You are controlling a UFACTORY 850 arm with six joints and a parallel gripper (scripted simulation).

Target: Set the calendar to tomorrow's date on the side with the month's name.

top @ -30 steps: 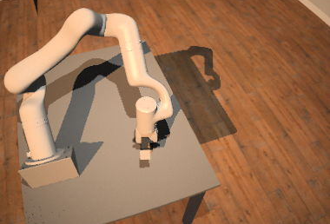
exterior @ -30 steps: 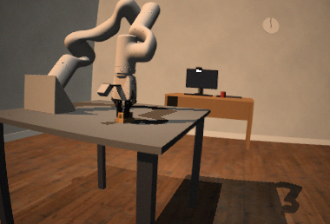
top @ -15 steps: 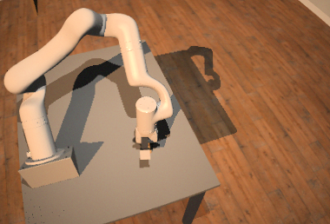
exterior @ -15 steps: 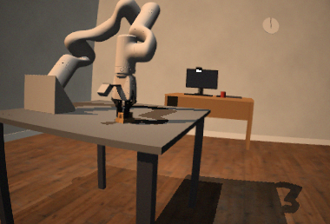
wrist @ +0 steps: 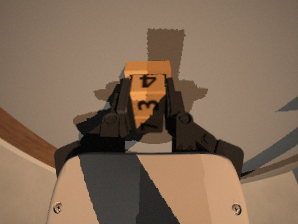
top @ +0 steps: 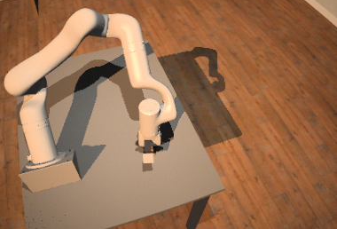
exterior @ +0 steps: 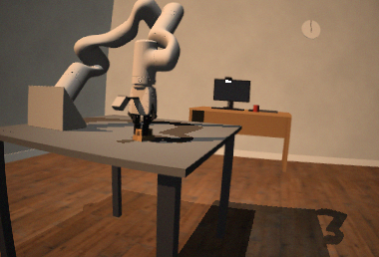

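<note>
Now: the orange cube 1 cm below my hand. Also, from my hand: calendar cube: 3 cm to the left, 1 cm below, 1 cm ahead; orange tray: 3 cm below, 2 cm to the left.
</note>
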